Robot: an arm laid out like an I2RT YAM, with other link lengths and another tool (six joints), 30 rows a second.
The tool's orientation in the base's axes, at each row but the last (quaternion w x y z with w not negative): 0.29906 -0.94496 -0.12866 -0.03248; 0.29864 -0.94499 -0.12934 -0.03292; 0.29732 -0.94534 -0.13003 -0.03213; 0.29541 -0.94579 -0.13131 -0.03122; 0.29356 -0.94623 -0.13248 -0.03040; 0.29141 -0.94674 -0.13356 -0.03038; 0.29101 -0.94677 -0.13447 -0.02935; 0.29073 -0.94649 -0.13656 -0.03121; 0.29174 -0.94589 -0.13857 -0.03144; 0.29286 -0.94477 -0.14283 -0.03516; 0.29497 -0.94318 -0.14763 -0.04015; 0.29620 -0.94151 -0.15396 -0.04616; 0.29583 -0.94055 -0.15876 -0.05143
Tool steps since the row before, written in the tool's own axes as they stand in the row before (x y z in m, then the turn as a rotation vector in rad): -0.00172 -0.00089 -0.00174 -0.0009 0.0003 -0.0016; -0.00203 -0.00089 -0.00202 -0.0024 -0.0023 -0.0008; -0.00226 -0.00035 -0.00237 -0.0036 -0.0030 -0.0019; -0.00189 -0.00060 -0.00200 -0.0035 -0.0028 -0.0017; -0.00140 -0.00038 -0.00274 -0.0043 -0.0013 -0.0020; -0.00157 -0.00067 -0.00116 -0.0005 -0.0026 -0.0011; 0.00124 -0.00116 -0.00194 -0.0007 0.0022 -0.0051; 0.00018 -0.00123 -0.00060 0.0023 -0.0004 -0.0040; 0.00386 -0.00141 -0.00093 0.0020 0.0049 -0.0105; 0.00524 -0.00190 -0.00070 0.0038 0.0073 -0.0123; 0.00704 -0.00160 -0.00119 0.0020 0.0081 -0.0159; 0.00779 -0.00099 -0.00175 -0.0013 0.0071 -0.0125; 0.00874 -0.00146 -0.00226 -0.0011 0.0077 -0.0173
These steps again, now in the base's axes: -0.00187 -0.00068 0.00168 -0.0008 -0.0014 0.0010; -0.00216 -0.00091 0.00187 -0.0029 0.0008 0.0016; -0.00223 -0.00159 0.00183 -0.0042 0.0005 0.0027; -0.00194 -0.00109 0.00172 -0.0041 0.0004 0.0025; -0.00139 -0.00157 0.00228 -0.0044 -0.0011 0.0018; -0.00167 -0.00049 0.00111 -0.0012 0.0013 0.0023; 0.00092 0.00013 0.00240 0.0000 -0.0048 0.0029; -0.00016 0.00068 0.00119 0.0022 -0.0014 0.0039; 0.00333 0.00154 0.00208 0.0035 -0.0093 0.0063; 0.00447 0.00241 0.00240 0.0060 -0.0117 0.0068; 0.00624 0.00237 0.00300 0.0045 -0.0149 0.0090; 0.00708 0.00181 0.00336 0.0011 -0.0130 0.0062; 0.00777 0.00218 0.00431 0.0014 -0.0162 0.0098
